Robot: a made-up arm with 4 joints.
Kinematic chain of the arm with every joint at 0, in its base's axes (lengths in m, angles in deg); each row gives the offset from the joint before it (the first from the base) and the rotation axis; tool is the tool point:
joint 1: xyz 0 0 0.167 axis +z
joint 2: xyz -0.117 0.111 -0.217 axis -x
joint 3: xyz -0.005 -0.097 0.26 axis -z
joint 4: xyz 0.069 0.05 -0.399 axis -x
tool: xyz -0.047 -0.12 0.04
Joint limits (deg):
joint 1: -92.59..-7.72
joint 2: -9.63..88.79
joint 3: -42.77..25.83
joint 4: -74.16..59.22
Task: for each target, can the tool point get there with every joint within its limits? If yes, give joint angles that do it. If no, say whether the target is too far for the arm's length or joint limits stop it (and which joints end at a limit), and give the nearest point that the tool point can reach.
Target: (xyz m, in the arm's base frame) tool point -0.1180 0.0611 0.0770
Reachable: yes | joints -53.59 71.13 14.31 -9.56
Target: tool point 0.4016 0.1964 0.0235
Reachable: no: joint limits stop it (at a limit: joint 1, joint 2, joint 3, joint 4) | nearest point 0.0996 0.1171 0.0149 | short by 0.312 m
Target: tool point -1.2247 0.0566 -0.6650
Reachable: no: too far | nearest point -0.1661 0.0077 -0.1947 | short by 1.159 m
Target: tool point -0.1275 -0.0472 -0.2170
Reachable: yes | joints -20.35 14.32 3.31 -53.24
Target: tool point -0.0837 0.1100 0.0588
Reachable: yes | joints -80.57 64.54 16.86 -5.99
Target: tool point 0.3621 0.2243 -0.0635
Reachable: no: joint limits stop it (at a limit: joint 1, joint 2, joint 3, joint 4) | nearest point 0.0996 0.1171 0.0149 | short by 0.294 m
